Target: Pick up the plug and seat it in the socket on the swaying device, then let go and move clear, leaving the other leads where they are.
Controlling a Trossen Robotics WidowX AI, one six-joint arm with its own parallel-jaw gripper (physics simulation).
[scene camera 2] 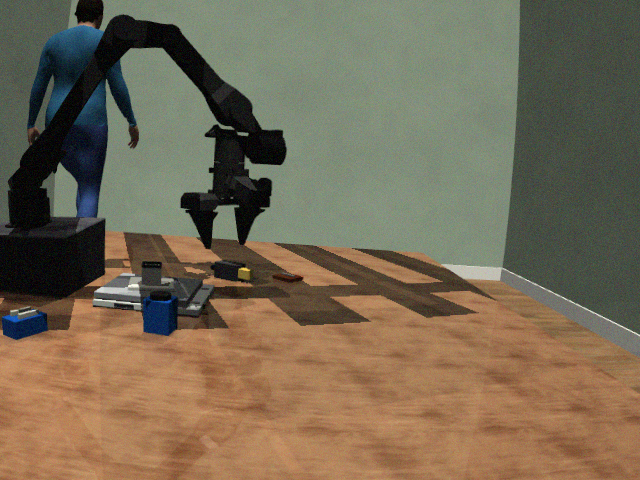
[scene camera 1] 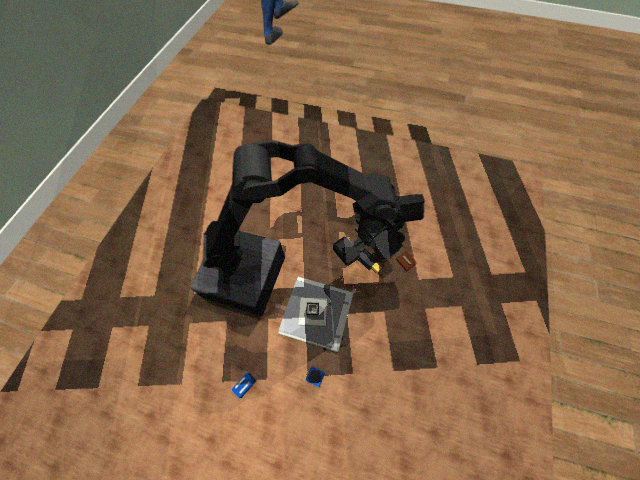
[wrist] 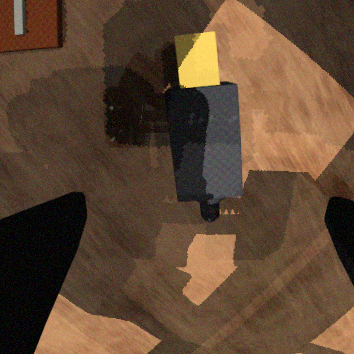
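Observation:
The plug (scene camera 1: 366, 257) (scene camera 2: 227, 270) (wrist: 222, 145), a dark block with a yellow end and a short round stub at the other end, lies on the table. The swaying device (scene camera 1: 289, 330) (scene camera 2: 117, 304) is a grey and white slab between the arm's base and the blue pieces. Its socket (scene camera 1: 312, 308) (scene camera 2: 151, 273) is a small upright grey square housing with a dark opening on top. My gripper (scene camera 1: 364, 251) (scene camera 2: 224, 246) (wrist: 209, 207) is open and empty above the plug. In the wrist view the plug's stub end lies between the fingertips, and its yellow end points away from them.
An orange-brown piece with a pale bar (scene camera 1: 406, 260) (scene camera 2: 287, 277) (wrist: 37, 25) lies beyond the plug's yellow end. A blue block with two pale bars (scene camera 1: 243, 385) (scene camera 2: 24, 324) and a blue block with a round dark top (scene camera 1: 314, 377) (scene camera 2: 160, 316) stand near the device. A person (scene camera 2: 77, 77) stands behind.

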